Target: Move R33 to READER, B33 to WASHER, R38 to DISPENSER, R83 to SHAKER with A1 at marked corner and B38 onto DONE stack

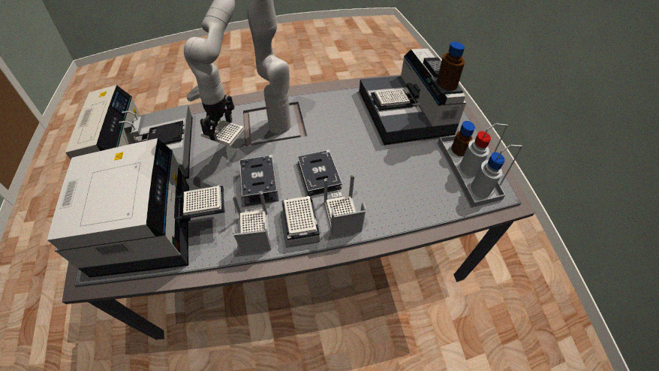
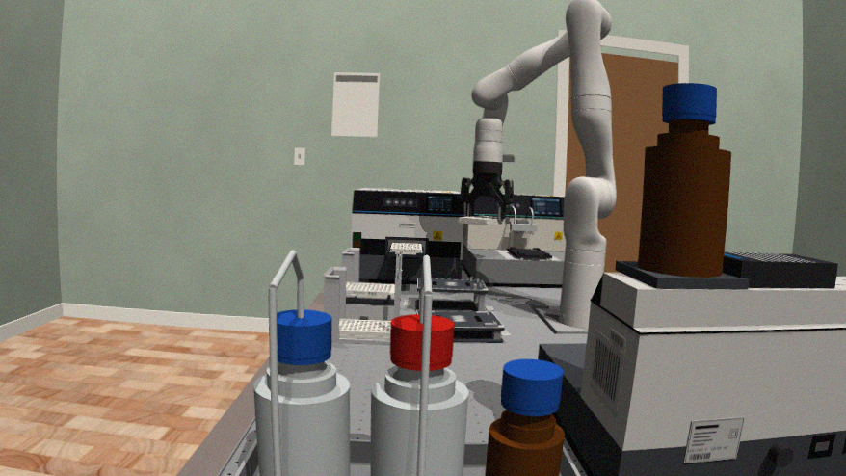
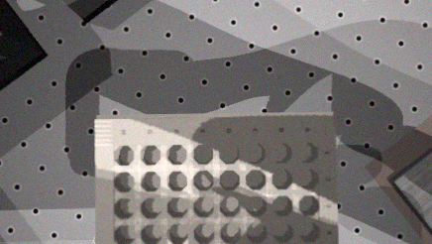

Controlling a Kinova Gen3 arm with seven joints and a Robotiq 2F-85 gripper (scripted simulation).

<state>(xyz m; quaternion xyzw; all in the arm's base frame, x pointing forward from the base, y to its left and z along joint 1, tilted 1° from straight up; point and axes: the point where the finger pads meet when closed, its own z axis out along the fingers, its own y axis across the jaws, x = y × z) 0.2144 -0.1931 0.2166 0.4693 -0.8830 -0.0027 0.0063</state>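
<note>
My hand is 170 mm past the washer nest, 280 mm to the left of it and 130 mm above it. From my hand the other things lie so: regrip nest RG: 80 mm ahead, 100 mm to the left, 160 mm below; then dark reader tray: 200 mm ahead, 80 mm to the right, 110 mm below; then recovery nest N6: 70 mm ahead, 310 mm to the left, 190 mm below.
</note>
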